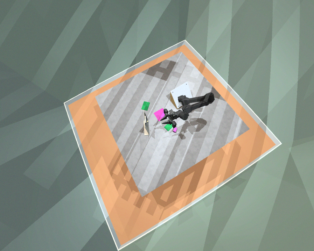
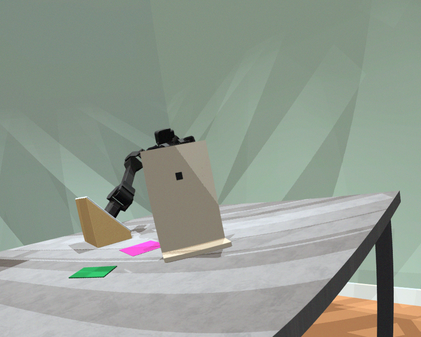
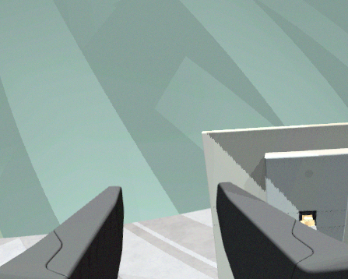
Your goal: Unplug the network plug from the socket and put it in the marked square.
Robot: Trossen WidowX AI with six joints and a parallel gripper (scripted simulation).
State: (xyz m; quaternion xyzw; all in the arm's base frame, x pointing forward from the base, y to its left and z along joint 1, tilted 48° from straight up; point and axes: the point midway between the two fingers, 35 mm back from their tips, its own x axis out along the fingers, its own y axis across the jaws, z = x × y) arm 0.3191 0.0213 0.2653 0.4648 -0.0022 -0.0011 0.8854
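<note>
Now: the tan network plug 100 mm to the right of my gripper tip, 100 mm below it and 100 mm ahead of it. Also, from my gripper tip: magenta square (290 mm below, 180 mm to the right, 70 mm behind); then beige panel (170 mm below, 120 mm ahead, 110 mm to the right).
</note>
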